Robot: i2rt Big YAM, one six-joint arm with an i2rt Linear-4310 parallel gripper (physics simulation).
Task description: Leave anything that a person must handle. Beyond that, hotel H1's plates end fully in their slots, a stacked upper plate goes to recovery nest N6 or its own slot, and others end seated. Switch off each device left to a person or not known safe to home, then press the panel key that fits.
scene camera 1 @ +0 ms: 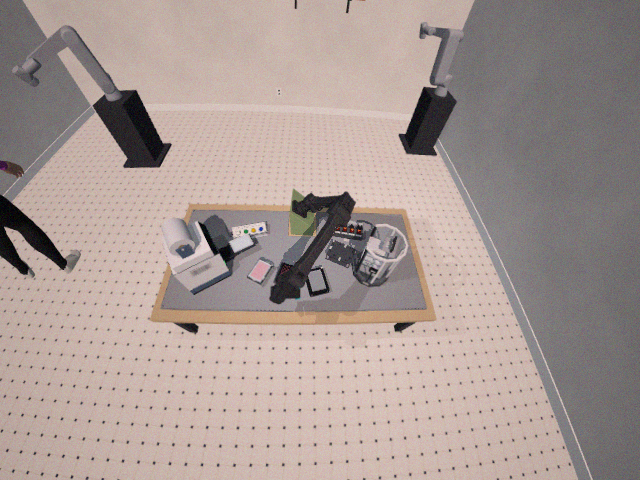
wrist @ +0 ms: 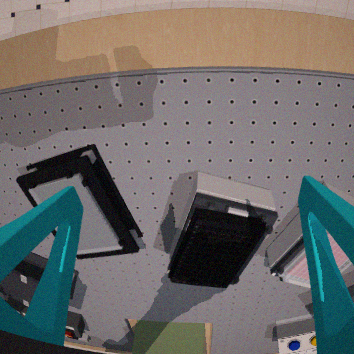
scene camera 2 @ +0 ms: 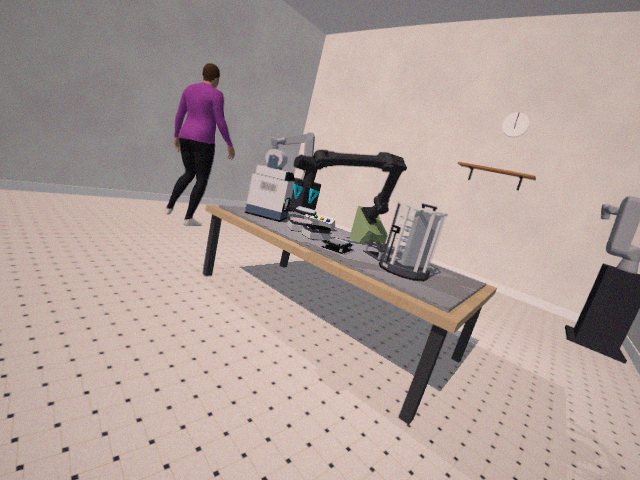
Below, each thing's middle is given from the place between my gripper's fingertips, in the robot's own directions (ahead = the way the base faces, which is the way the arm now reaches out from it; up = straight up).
My gripper is now 21 cm past the black plate with red wells [wrist: 215, 244], 1 cm to the left of it and 14 cm above it. The rest, counted from my hand: clear plate hotel [scene camera 2: 415, 232] (27 cm behind, 53 cm to the left, 3 cm below); then lid [wrist: 96, 234] (17 cm behind, 17 cm to the left, 17 cm below).
